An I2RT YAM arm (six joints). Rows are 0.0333 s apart.
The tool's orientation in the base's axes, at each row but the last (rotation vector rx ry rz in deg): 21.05, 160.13, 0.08; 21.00, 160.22, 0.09; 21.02, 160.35, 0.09; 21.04, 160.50, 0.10; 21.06, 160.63, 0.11; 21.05, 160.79, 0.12; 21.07, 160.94, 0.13; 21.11, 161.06, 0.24; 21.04, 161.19, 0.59; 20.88, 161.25, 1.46
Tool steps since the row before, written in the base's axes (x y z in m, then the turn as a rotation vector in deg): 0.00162, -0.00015, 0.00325, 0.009, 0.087, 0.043; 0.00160, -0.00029, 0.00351, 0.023, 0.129, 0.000; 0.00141, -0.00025, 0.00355, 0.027, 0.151, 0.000; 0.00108, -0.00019, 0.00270, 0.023, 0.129, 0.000; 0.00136, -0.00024, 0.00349, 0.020, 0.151, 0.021; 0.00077, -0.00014, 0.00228, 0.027, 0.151, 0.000; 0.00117, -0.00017, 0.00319, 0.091, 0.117, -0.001; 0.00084, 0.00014, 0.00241, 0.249, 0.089, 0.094; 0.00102, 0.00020, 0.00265, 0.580, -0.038, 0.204; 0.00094, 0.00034, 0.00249, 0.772, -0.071, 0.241
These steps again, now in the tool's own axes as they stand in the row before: -0.00254, 0.00040, -0.00257, 0.000, 0.088, -0.041; -0.00264, 0.00027, -0.00282, 0.011, 0.131, 0.002; -0.00246, 0.00026, -0.00292, 0.013, 0.153, 0.002; -0.00187, 0.00020, -0.00223, 0.011, 0.131, 0.002; -0.00238, 0.00025, -0.00289, 0.013, 0.152, -0.020; -0.00143, 0.00015, -0.00193, 0.013, 0.153, 0.002; -0.00208, 0.00026, -0.00268, -0.054, 0.136, 0.024; -0.00146, 0.00045, -0.00205, -0.235, 0.153, -0.018; -0.00167, 0.00057, -0.00223, -0.604, 0.117, -0.020; -0.00151, 0.00070, -0.00210, -0.801, 0.135, 0.002
